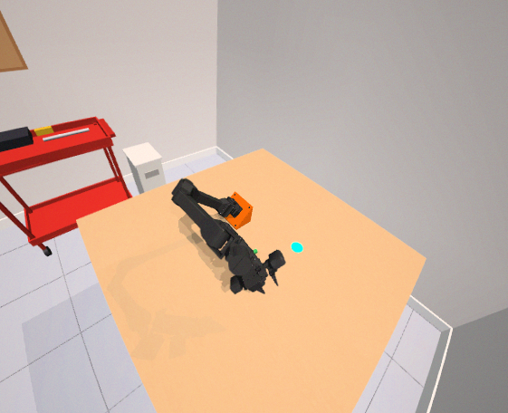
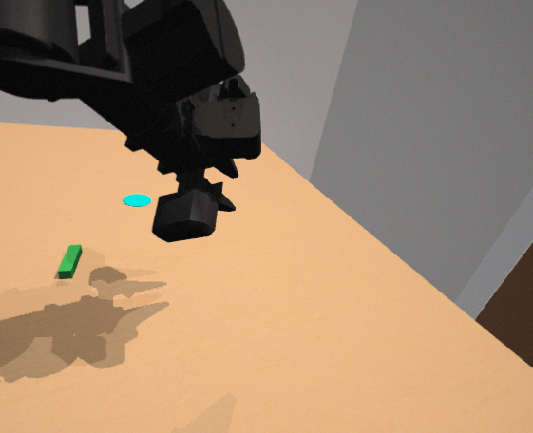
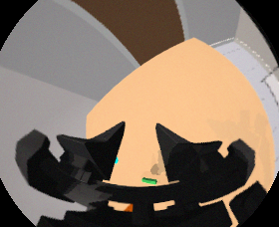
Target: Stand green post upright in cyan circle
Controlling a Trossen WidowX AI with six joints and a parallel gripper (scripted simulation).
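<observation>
Now: the green post 210 mm behind my gripper tip, 180 mm below it and 110 mm to the left of it. Also, from my gripper tip: cyan circle: 330 mm to the left, 180 mm below, 110 mm behind.
</observation>
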